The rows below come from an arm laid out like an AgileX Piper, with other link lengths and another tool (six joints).
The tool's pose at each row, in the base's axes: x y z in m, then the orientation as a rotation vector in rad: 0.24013, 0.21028, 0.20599, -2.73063, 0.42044, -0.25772; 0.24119, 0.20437, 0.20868, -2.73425, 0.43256, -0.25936; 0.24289, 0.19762, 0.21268, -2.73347, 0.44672, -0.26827; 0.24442, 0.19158, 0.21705, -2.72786, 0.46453, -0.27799; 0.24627, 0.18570, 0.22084, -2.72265, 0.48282, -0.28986; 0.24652, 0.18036, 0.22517, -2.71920, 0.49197, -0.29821
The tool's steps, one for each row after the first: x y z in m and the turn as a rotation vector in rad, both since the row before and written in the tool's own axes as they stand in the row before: 0.00323, 0.00396, -0.00415, -0.00586, 0.00319, 0.00725; 0.00430, 0.00405, -0.00544, -0.00184, 0.00826, 0.00845; 0.00403, 0.00330, -0.00555, 0.00200, 0.00904, 0.01172; 0.00428, 0.00323, -0.00486, 0.00144, 0.01068, 0.01166; 0.00277, 0.00296, -0.00556, 0.00154, 0.00697, 0.00568
